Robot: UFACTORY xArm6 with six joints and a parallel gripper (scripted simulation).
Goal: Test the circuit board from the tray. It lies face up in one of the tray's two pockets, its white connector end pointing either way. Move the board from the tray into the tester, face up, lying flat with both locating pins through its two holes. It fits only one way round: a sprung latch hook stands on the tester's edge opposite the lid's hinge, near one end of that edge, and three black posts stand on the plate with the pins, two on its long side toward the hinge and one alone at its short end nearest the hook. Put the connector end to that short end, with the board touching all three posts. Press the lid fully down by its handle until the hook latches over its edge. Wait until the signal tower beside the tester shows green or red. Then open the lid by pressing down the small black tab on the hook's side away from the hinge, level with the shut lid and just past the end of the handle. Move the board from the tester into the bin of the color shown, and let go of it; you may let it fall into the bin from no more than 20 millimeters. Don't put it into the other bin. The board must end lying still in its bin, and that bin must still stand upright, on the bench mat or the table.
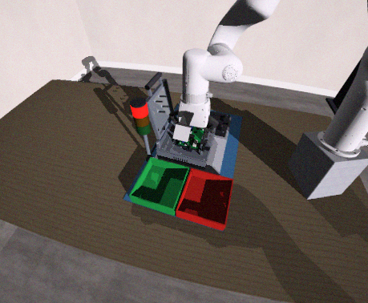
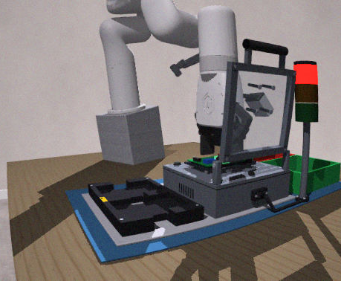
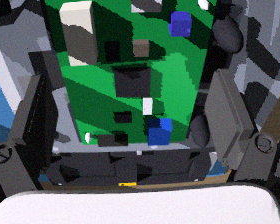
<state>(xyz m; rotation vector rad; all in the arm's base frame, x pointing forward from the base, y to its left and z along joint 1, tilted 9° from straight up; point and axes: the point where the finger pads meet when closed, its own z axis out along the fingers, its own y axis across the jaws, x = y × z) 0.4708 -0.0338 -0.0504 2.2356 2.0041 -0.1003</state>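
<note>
The green circuit board lies 10 mm below my hand. The rest, counted from my hand: clear lid: 120 mm ahead, 10 mm to the right, 100 mm above; then green bin: 70 mm ahead, 190 mm to the left, 70 mm below; then plate: 10 mm ahead, 10 mm to the left, 10 mm below.
</note>
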